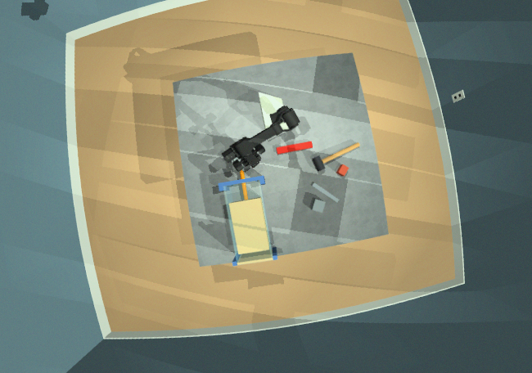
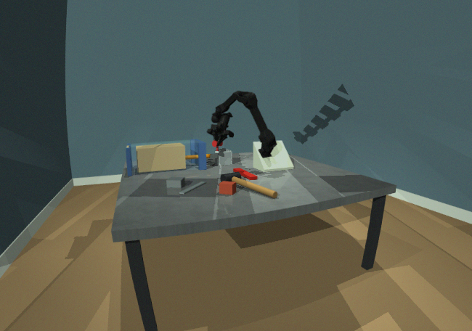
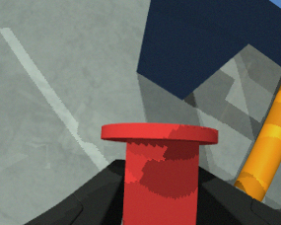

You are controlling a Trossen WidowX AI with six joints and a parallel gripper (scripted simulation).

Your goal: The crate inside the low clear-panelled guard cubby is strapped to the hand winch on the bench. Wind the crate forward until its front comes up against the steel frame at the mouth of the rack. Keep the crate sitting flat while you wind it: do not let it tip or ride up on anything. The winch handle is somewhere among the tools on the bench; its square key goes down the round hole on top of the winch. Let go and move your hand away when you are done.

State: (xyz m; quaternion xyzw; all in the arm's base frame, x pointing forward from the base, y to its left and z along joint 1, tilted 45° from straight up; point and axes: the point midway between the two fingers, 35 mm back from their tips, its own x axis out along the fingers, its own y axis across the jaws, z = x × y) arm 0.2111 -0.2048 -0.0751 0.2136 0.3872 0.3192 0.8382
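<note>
My gripper tip is now 40 mm past the winch handle, 30 mm to the left of it and 30 mm above it. The rest, counted from my gripper tip: grey winch: 100 mm below, 100 mm behind, 80 mm to the right; red flat bar: 280 mm to the left, 130 mm below, 50 mm behind; red spool-shaped handle grip: 10 mm behind.
</note>
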